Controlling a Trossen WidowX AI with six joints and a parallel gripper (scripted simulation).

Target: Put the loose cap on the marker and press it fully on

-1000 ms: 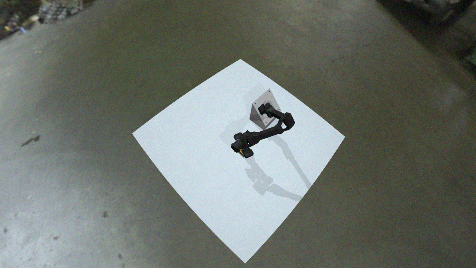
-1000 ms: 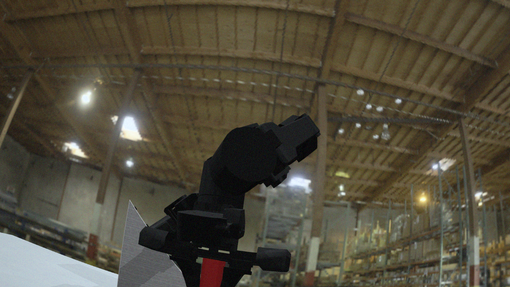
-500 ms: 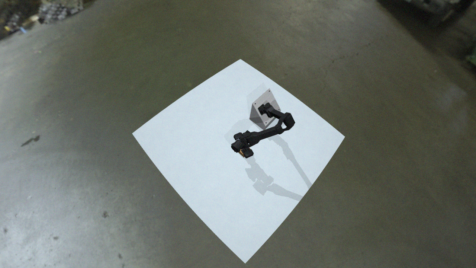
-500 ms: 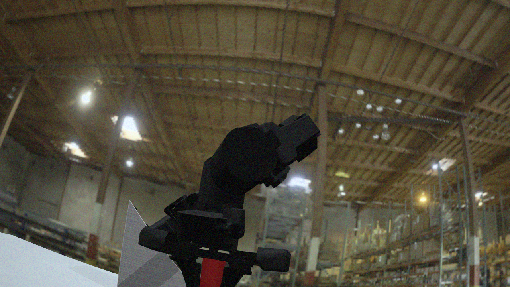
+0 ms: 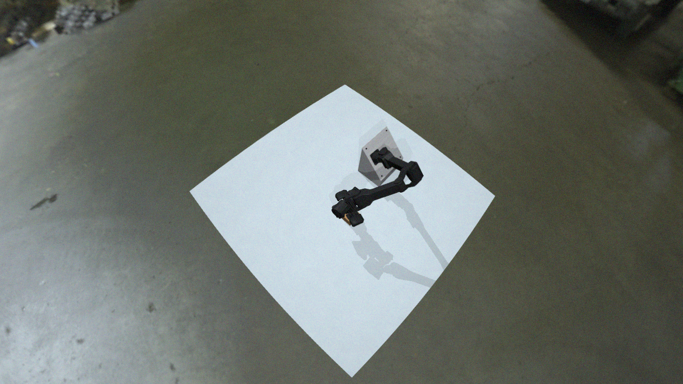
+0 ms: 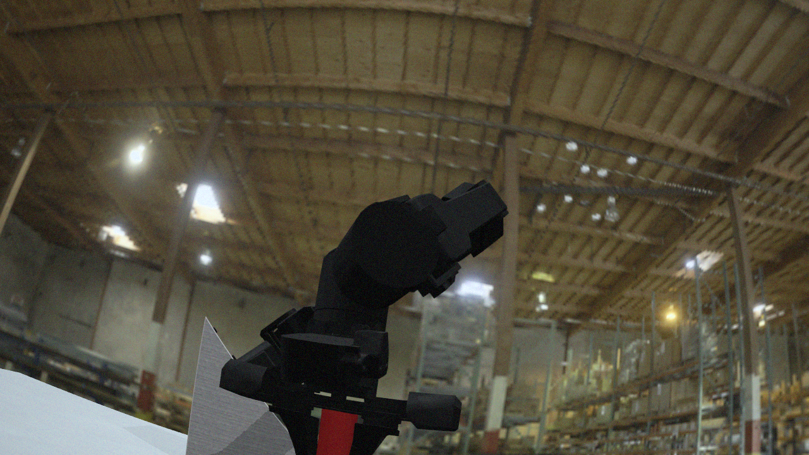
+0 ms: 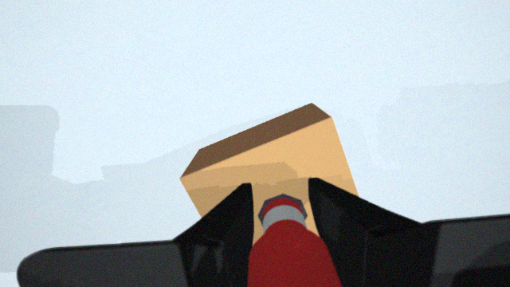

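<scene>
The red cap lies 50 mm above my gripper tip and 10 mm behind it.
</scene>
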